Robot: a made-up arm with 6 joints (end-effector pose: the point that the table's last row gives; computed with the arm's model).
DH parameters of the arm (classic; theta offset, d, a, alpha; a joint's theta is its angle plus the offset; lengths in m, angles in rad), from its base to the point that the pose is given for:
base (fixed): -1.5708 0 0.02 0
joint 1: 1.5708 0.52 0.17 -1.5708
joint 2: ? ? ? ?
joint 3: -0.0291 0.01 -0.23 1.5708
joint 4: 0 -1.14 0.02 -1.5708
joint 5: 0 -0.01 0.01 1.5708
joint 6: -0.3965 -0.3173 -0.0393 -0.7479
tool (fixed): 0.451 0.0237 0 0
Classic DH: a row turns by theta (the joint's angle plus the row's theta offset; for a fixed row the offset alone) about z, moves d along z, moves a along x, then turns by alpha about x.
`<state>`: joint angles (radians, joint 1 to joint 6).
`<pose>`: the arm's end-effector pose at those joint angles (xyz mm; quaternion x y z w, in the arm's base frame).
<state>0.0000 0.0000 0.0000 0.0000 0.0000 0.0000</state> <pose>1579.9 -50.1 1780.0 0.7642 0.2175 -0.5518 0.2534</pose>
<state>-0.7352 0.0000 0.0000 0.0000 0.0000 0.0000</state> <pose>1151.7 -1102.0 1780.0 0.7913 -0.0717 -0.6060 0.0382</pose>
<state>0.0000 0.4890 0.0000 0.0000 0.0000 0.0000</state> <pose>2006.6 -50.1 970.0 0.6079 0.2724 -0.7204 0.1932</pose>
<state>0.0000 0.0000 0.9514 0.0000 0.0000 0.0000</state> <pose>788.7 -50.0 2855.9 0.9321 0.0773 -0.1405 0.3249</pose>
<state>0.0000 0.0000 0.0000 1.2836 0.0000 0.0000</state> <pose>1579.9 -35.7 1799.2 0.4605 -0.1561 -0.5722 0.6605</pose>
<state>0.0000 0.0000 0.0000 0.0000 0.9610 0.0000</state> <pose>1435.4 -50.1 2017.3 0.9327 0.0758 -0.1361 0.3252</pose>
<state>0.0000 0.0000 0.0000 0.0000 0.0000 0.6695</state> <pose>1579.9 -24.9 1792.1 0.6385 0.0242 -0.5926 0.4904</pose>
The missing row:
joint 2: 1.5417 0 -1.0304 3.1416
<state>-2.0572 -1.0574 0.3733 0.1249 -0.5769 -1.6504</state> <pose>216.0 505.5 2356.7 0.9281 -0.3409 0.1475 0.0258</pose>
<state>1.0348 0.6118 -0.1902 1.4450 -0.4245 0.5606</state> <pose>1068.3 1535.8 504.8 -0.0956 -0.1350 -0.1712 0.9712</pose>
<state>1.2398 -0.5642 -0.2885 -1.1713 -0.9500 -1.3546</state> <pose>34.5 821.3 1817.4 0.2268 -0.6985 0.5954 0.3258</pose>
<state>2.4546 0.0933 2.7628 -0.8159 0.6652 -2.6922</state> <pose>957.5 -695.4 1890.9 0.8123 0.1995 -0.5403 0.0919</pose>
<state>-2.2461 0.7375 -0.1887 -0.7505 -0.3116 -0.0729</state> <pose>-1105.4 -1461.9 246.0 -0.5379 0.1826 0.0745 0.8196</pose>
